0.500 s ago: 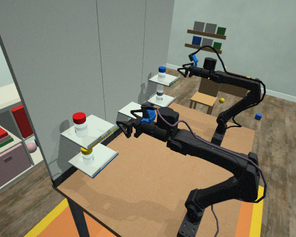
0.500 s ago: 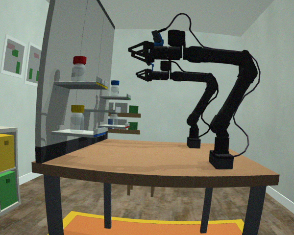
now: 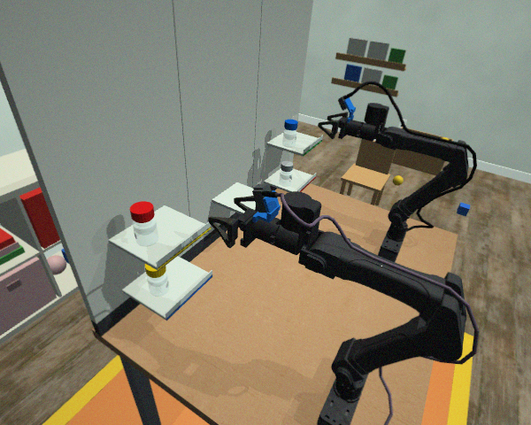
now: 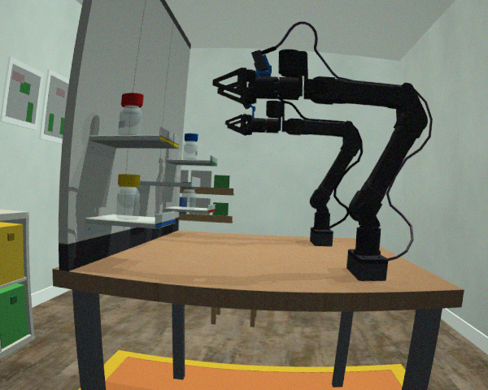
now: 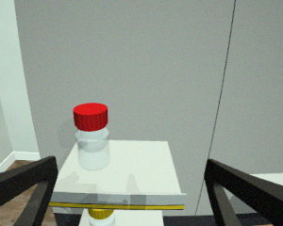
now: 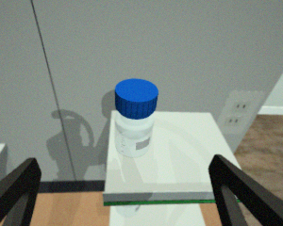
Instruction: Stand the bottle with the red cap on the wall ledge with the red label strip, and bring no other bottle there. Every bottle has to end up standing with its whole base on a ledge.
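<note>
Now: left hand 200 mm short of the red-capped bottle, 60 mm to the right of it and 90 mm above it. Also, from my left hand: blue-capped bottle (150 mm ahead, 720 mm to the right, 90 mm below); then grey wall panel (270 mm ahead, 390 mm to the right, 10 mm above); then yellow-capped bottle (200 mm ahead, 50 mm to the left, 280 mm below).
</note>
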